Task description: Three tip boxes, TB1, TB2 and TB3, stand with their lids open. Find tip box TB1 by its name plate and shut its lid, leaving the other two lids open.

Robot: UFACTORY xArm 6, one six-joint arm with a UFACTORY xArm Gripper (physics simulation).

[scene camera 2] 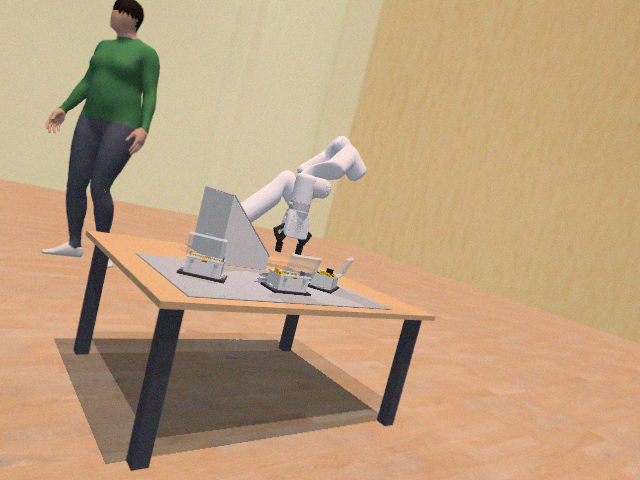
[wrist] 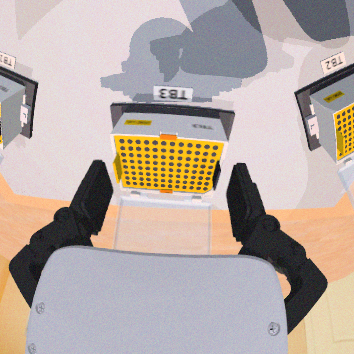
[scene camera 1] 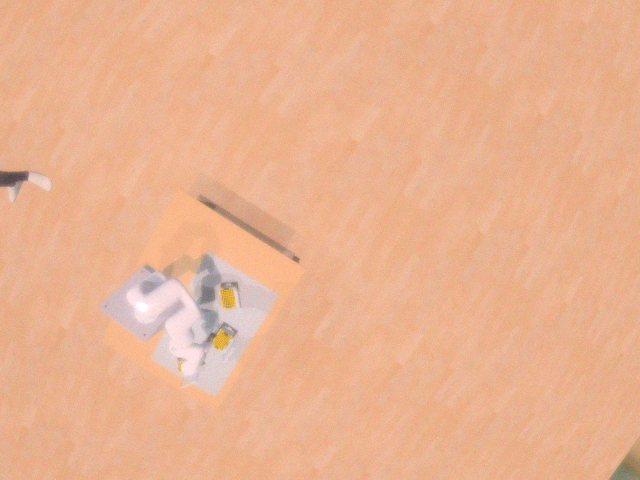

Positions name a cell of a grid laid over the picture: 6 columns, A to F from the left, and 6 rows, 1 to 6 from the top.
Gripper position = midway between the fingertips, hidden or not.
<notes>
In view: my gripper (scene camera 2: C4) and a grey mat (scene camera 1: C4).
My gripper also shows in the wrist view (wrist: C3). The grey mat is seen too in the wrist view (wrist: E2).
</notes>
